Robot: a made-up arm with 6 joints. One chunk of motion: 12 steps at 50 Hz.
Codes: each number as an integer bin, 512 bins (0 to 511) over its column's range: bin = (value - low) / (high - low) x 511, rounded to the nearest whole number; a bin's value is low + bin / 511 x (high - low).
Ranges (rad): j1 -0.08..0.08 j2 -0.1..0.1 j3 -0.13..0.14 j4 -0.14..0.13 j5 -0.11..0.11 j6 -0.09..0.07
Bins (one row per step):
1: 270 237 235 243 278 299
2: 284 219 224 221 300 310
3: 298 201 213 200 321 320
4: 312 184 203 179 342 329
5: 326 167 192 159 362 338
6: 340 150 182 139 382 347
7: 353 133 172 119 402 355
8: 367 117 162 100 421 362
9: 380 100 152 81 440 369
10: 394 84 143 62 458 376
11: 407 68 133 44 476 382
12: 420 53 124 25 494 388
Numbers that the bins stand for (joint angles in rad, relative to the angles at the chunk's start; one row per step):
1: 0.0045 -0.0072 -0.0058 -0.0116 0.0097 0.0036
2: 0.0089 -0.0143 -0.0116 -0.0232 0.0192 0.0071
3: 0.0133 -0.0213 -0.0175 -0.0343 0.0282 0.0102
4: 0.0177 -0.0280 -0.0227 -0.0454 0.0372 0.0130
5: 0.0221 -0.0346 -0.0286 -0.0560 0.0459 0.0158
6: 0.0265 -0.0413 -0.0338 -0.0666 0.0545 0.0186
7: 0.0305 -0.0479 -0.0391 -0.0771 0.0631 0.0212
8: 0.0349 -0.0542 -0.0444 -0.0872 0.0713 0.0233
9: 0.0390 -0.0609 -0.0497 -0.0972 0.0794 0.0255
10: 0.0434 -0.0671 -0.0544 -0.1072 0.0872 0.0277
11: 0.0474 -0.0734 -0.0597 -0.1168 0.0949 0.0296
12: 0.0515 -0.0793 -0.0645 -0.1268 0.1027 0.0315

